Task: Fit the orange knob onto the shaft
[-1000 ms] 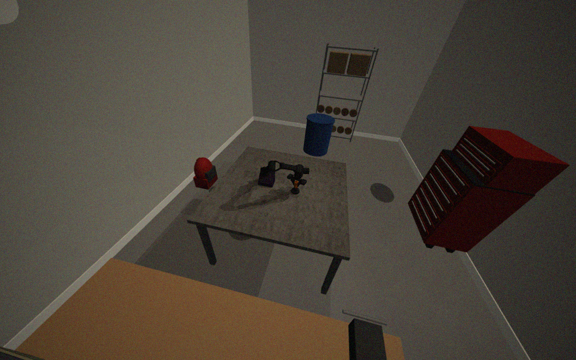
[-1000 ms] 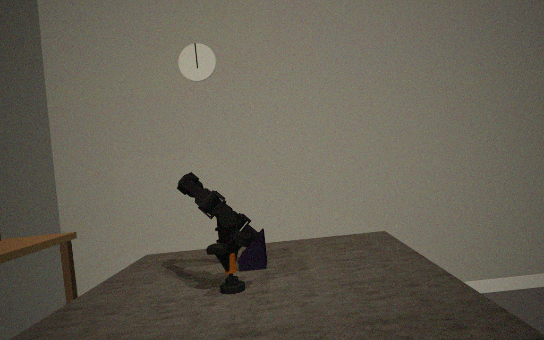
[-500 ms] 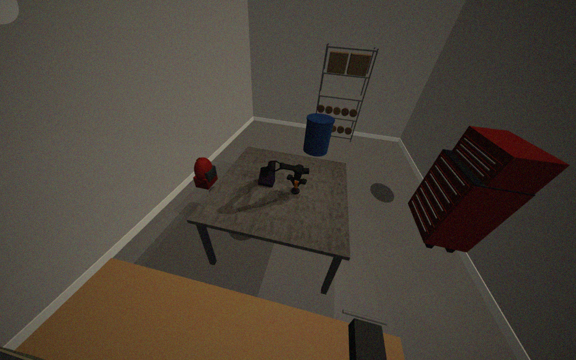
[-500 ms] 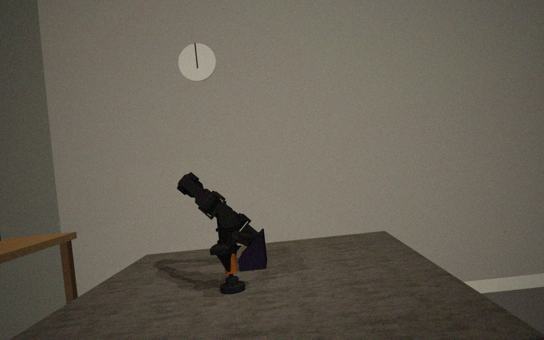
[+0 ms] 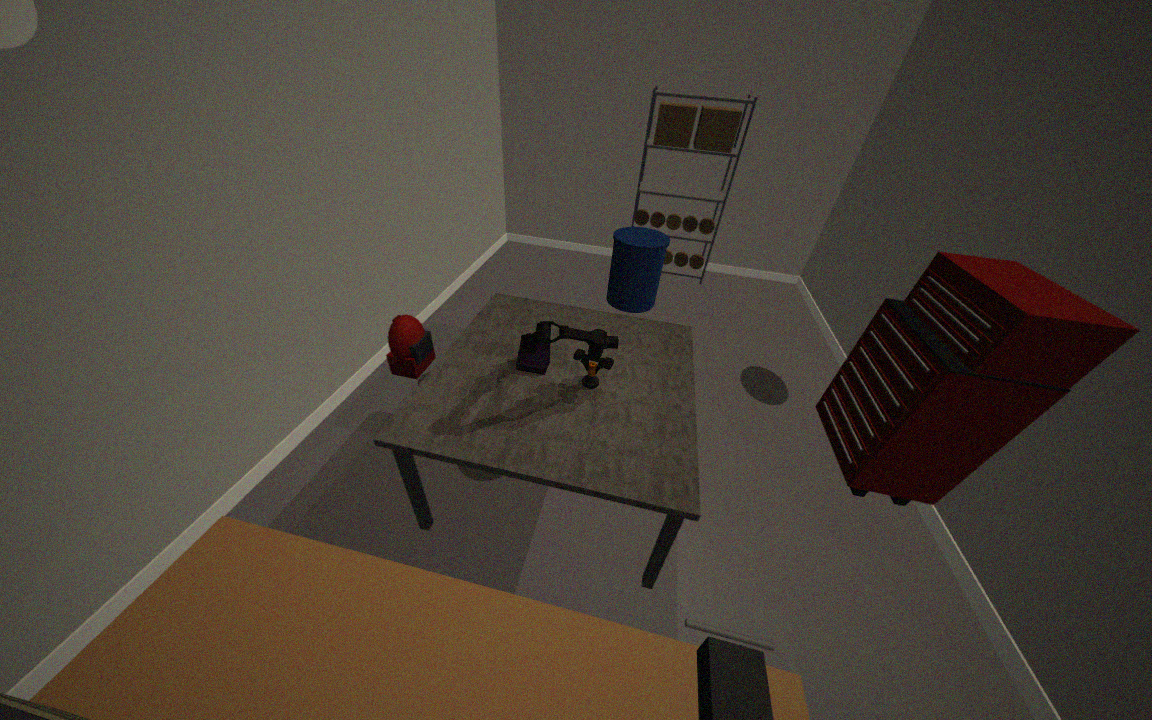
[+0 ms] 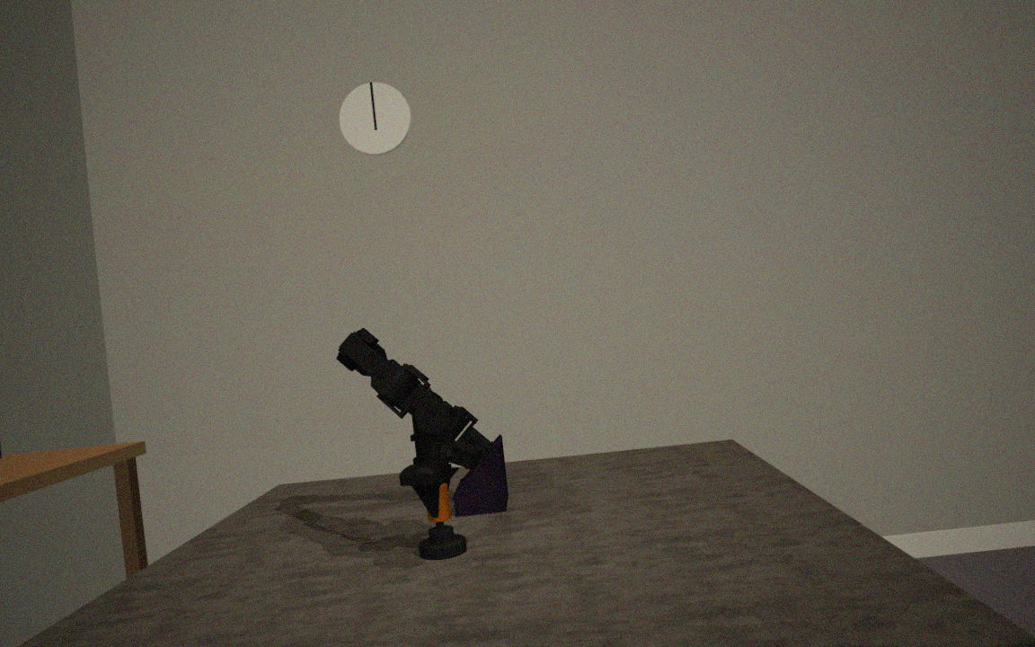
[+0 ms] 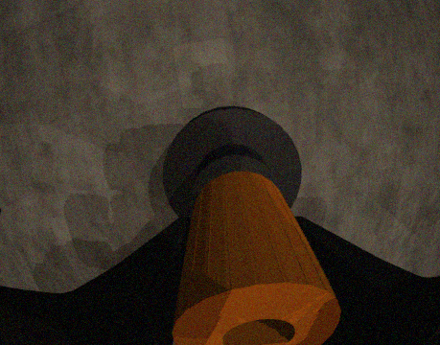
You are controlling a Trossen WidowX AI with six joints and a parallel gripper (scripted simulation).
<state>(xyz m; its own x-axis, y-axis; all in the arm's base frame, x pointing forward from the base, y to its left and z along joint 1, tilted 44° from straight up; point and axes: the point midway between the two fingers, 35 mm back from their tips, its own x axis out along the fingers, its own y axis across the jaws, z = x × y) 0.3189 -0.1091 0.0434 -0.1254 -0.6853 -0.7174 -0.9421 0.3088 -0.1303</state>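
My gripper tip is 20 mm below the orange knob. From my gripper tip the other things lie so: dark round pedestal: 40 mm below.
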